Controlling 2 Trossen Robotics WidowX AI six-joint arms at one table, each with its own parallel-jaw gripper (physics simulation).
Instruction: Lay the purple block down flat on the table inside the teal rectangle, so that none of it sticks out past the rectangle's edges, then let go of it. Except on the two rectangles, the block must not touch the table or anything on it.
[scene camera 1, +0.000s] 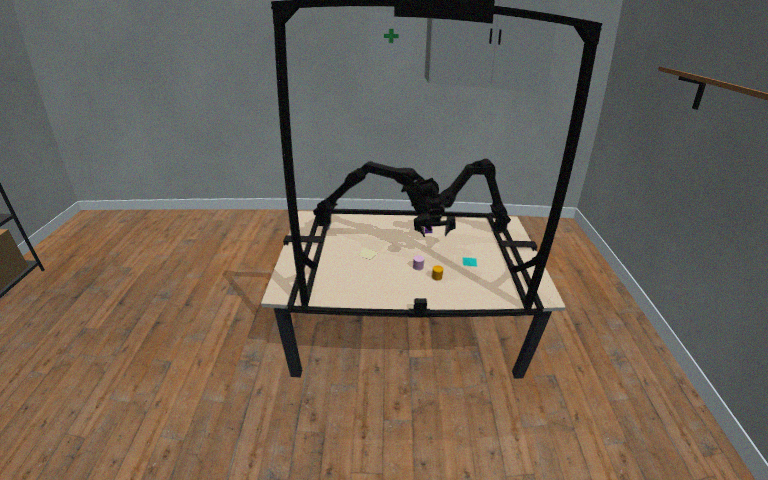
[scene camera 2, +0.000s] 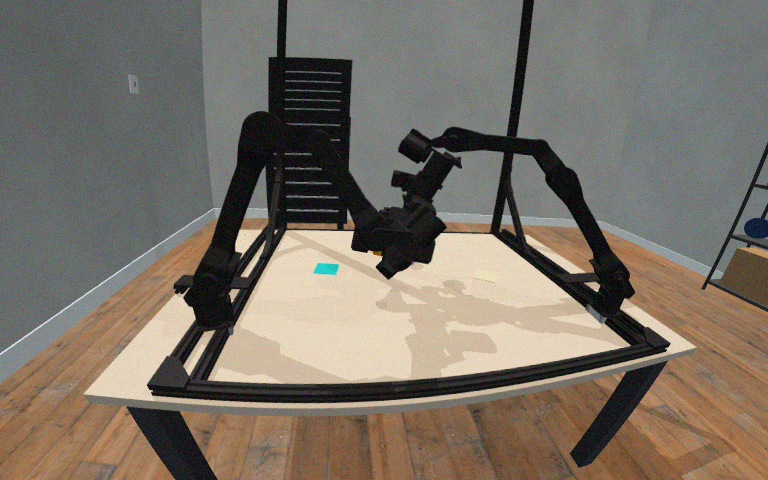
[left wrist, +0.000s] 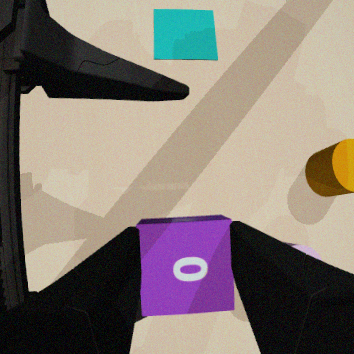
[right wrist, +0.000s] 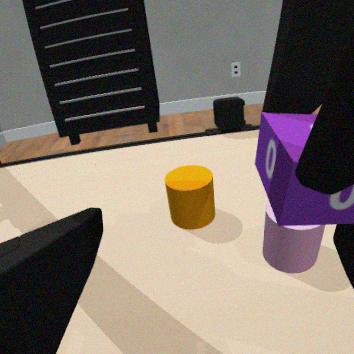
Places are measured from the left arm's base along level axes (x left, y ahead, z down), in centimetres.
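Pixels of known places: left gripper, fingertip midpoint: (scene camera 1: 430, 228) (left wrist: 183, 235) (right wrist: 290, 151); right gripper, fingertip midpoint: (scene camera 1: 434, 236) (left wrist: 190, 188) (right wrist: 222, 225); left arm's base, link origin: (scene camera 1: 323, 222) (scene camera 2: 604, 309); right arm's base, link origin: (scene camera 1: 500, 229) (scene camera 2: 214, 319).
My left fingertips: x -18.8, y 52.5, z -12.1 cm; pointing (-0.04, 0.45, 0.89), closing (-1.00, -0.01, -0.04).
For each thing: its middle in the pictures, then the offset to it from my left fingertips. "pt": a spot on its surface instead.
- purple block, body centre: (right wrist: 320, 163) (left wrist: 184, 261) (scene camera 1: 428, 229) dx +0.0, dy -1.0, dz +0.5 cm
- teal rectangle, surface spot: (left wrist: 185, 35) (scene camera 2: 328, 268) (scene camera 1: 469, 261) pt dx -2.6, dy +18.4, dz +13.9 cm
- pale yellow rectangle, surface spot: (scene camera 2: 485, 275) (scene camera 1: 368, 253) pt dx -2.0, dy -26.9, dz +13.9 cm
- lilac cylinder, body centre: (right wrist: 292, 231) (left wrist: 284, 270) (scene camera 1: 418, 262) dx -9.1, dy -4.3, dz +11.8 cm
- orange cylinder, body centre: (right wrist: 190, 196) (left wrist: 338, 169) (scene camera 2: 379, 246) (scene camera 1: 437, 273) dx -15.3, dy +3.8, dz +11.8 cm
The purple block (scene camera 1: 428, 230) (left wrist: 187, 270) (right wrist: 312, 207), marked with white 0s, is held above the table between the fingers of my left gripper (left wrist: 183, 235), which is shut on it. My right gripper (scene camera 1: 437, 229) (right wrist: 222, 225) is open and empty, close beside the block; one of its fingers shows at the left in the left wrist view. The teal rectangle (scene camera 1: 470, 262) (scene camera 2: 326, 268) (left wrist: 185, 35) lies bare on the table, apart from the block. The pale yellow rectangle (scene camera 1: 368, 254) (scene camera 2: 485, 275) lies on the table too. In scene camera 2 the arms hide the block.
A lilac cylinder (scene camera 1: 418, 262) (left wrist: 306, 250) (right wrist: 291, 250) and an orange cylinder (scene camera 1: 437, 272) (scene camera 2: 376, 253) (left wrist: 325, 172) (right wrist: 191, 200) stand on the table between the two rectangles. The two hands are crowded together above the table. Black rails run along its edges.
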